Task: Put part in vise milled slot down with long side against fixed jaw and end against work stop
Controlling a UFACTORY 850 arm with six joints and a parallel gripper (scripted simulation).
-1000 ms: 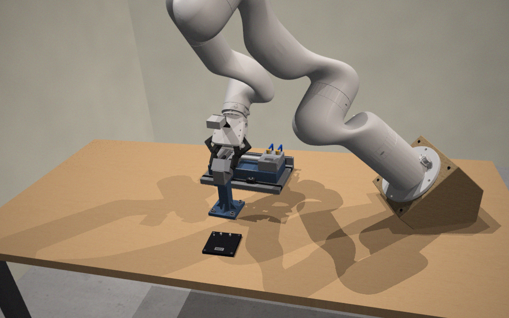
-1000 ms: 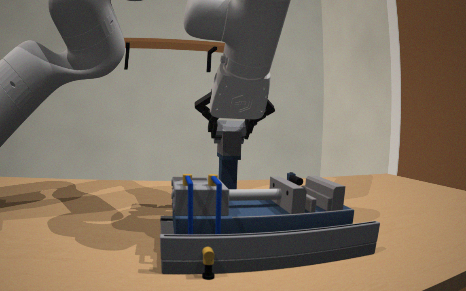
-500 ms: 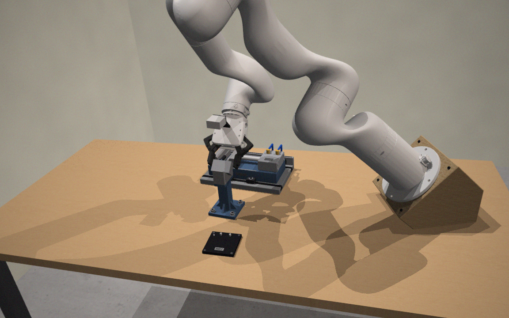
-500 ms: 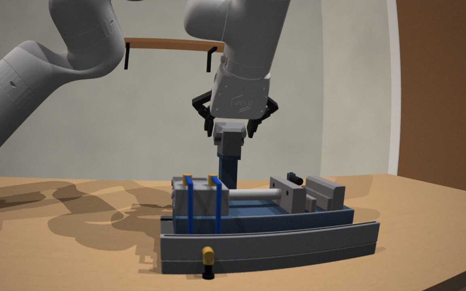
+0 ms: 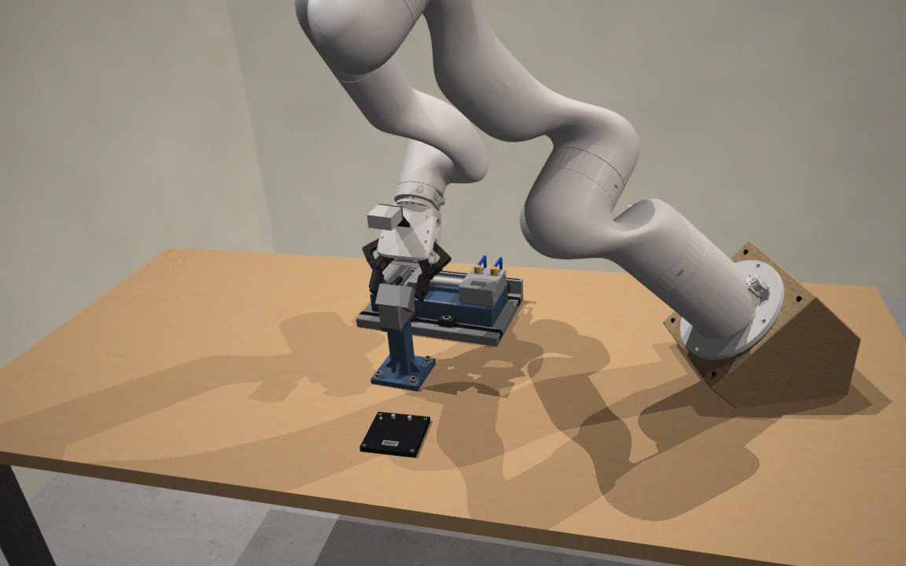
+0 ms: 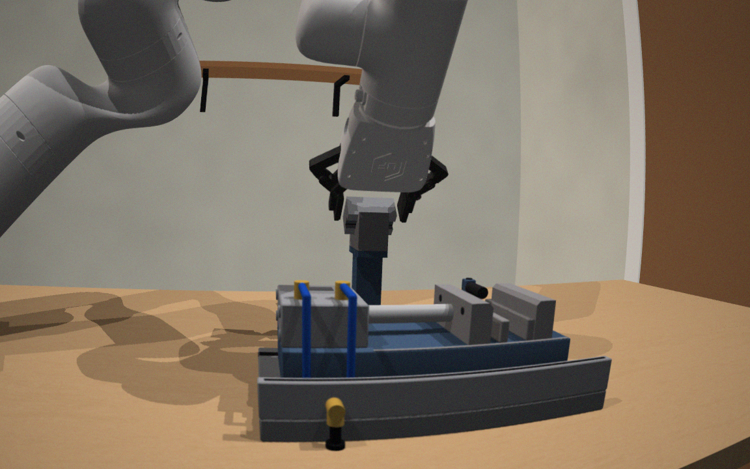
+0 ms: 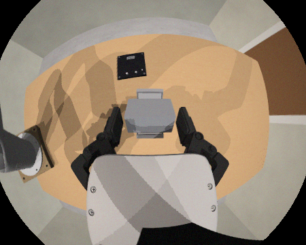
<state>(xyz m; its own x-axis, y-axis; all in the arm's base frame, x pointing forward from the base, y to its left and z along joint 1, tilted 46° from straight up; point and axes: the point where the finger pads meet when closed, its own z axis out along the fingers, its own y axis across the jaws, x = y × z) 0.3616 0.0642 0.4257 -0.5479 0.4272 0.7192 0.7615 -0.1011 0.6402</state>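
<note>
Now: hand 20 mm above the part. Also, from my hand: moving jaw: 80 mm ahead, 190 mm to the right, 90 mm below; cylinder rod: 30 mm ahead, 200 mm to the right, 90 mm below; work stop: 110 mm ahead, 140 mm to the right, 80 mm below.
</note>
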